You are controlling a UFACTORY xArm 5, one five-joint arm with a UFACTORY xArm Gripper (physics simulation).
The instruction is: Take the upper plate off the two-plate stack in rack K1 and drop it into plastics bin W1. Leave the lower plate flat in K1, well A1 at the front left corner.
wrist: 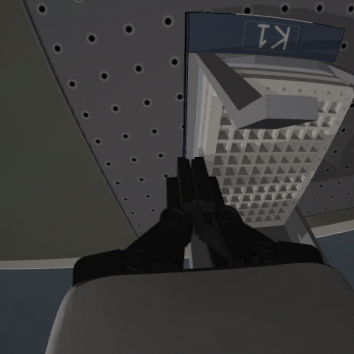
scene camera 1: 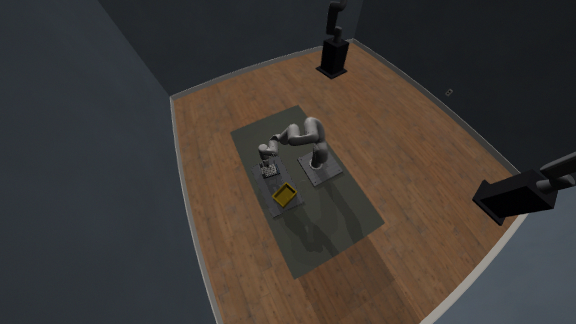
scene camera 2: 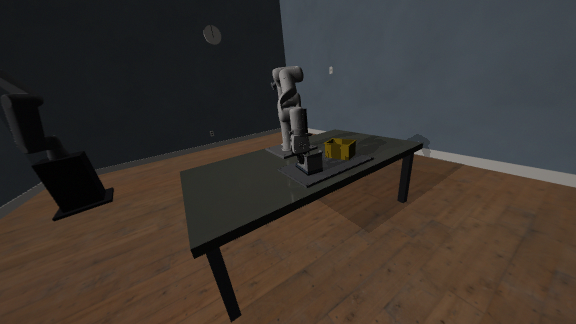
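Rack K1 is a grey holder with an angled corner wall and a dark blue base marked K1. A pale plate with a grid of square wells lies in it and looks flat. The wrist view does not show clearly whether a second plate lies beneath. My gripper is shut and empty. Its black fingertips are at the plate's left edge in the wrist view; whether they touch it cannot be told. Bin W1 is a yellow open box beside the rack, and no plate shows in it.
Rack and bin stand on a dark perforated board on the grey-green table. The arm's grey base plate is beside the board. Two dark pedestals with arms stand away from the table.
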